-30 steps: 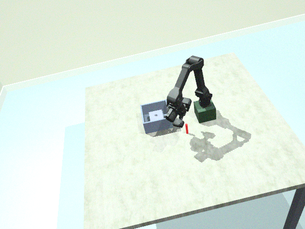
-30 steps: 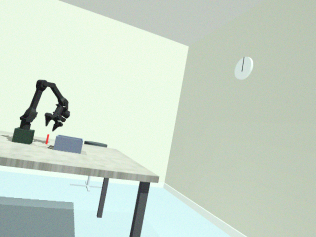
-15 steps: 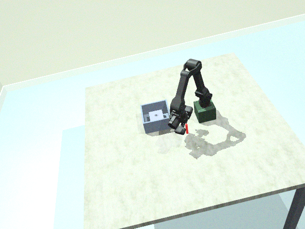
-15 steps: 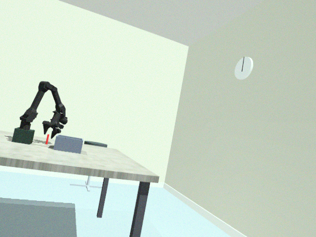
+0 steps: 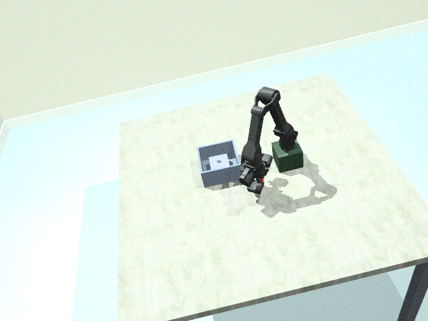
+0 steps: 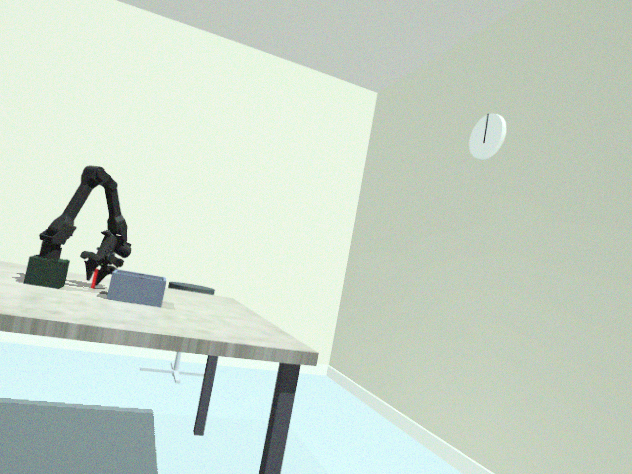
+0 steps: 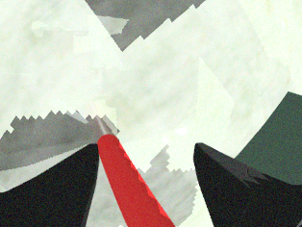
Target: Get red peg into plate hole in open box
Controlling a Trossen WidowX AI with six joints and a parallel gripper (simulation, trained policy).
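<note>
The plate is 15 cm ahead of my gripper tip, 18 cm to the right of it and 2 cm above it. Also, from my gripper tip: grey-blue box 15 cm ahead, 18 cm to the right; then red peg 1 cm ahead, 1 cm to the left, 2 cm above.
</note>
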